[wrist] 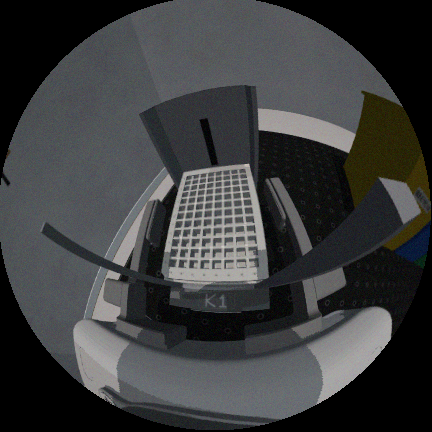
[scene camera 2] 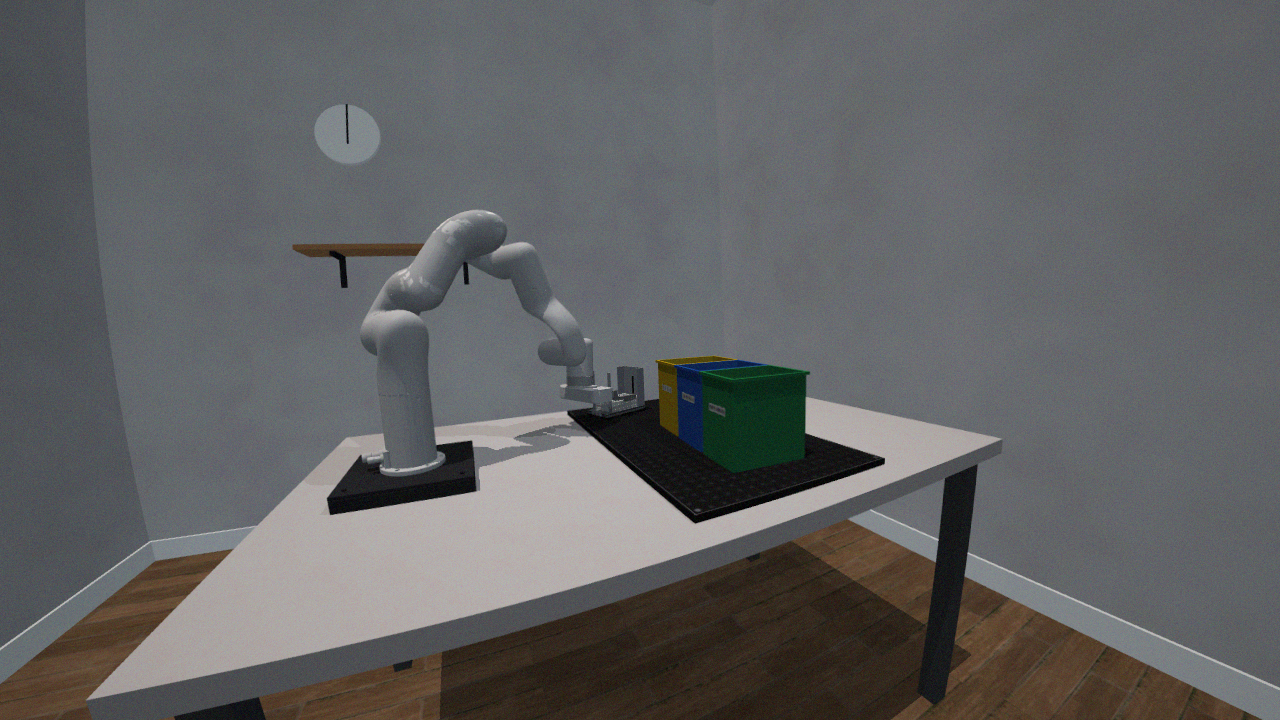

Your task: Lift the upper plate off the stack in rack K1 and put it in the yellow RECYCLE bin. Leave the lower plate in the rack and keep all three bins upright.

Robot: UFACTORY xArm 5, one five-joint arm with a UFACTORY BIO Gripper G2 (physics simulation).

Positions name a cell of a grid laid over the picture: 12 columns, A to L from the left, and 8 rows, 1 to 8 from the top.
Labels:
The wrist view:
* my gripper: F4
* plate: F5
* tall grey back panel: G2

